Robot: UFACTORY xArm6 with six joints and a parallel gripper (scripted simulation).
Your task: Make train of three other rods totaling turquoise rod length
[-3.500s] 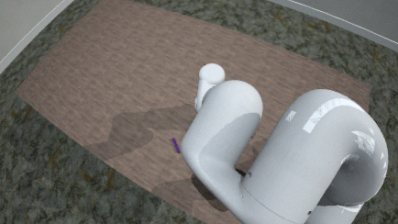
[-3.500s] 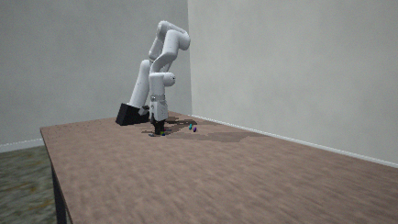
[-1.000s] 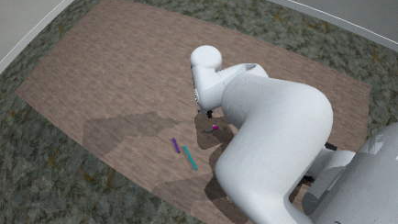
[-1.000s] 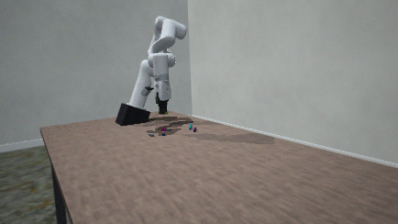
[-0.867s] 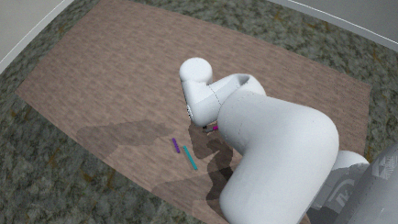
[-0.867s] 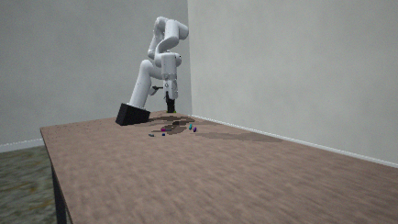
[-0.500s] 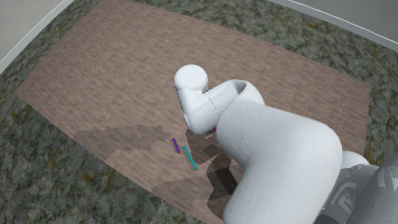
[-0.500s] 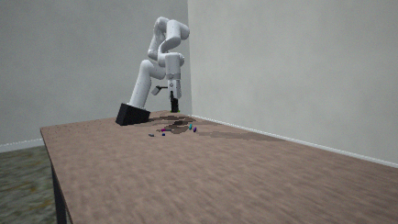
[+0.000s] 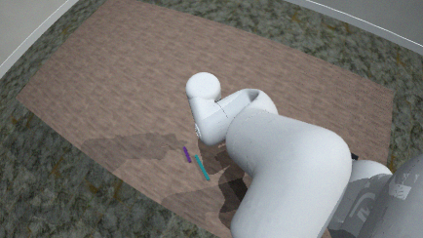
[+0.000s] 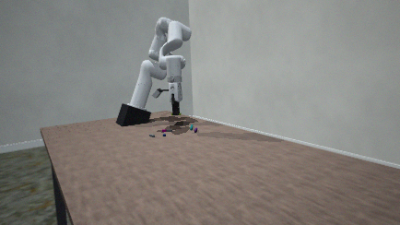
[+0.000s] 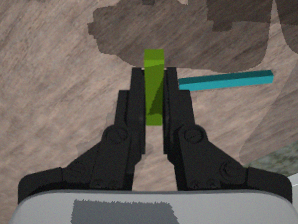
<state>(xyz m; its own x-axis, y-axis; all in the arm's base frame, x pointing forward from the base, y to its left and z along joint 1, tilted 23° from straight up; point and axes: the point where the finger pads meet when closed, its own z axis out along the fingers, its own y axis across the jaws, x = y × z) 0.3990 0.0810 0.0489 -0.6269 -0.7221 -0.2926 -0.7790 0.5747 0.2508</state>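
The grey rod lies 3 cm behind my hand, 3 cm to the right of it and 10 cm below it. From my hand the other things lie so: magenta rod 4 cm behind, 5 cm to the right, 10 cm below; then turquoise rod 2 cm behind, 10 cm to the left, 10 cm below; then lime rod 2 cm below.
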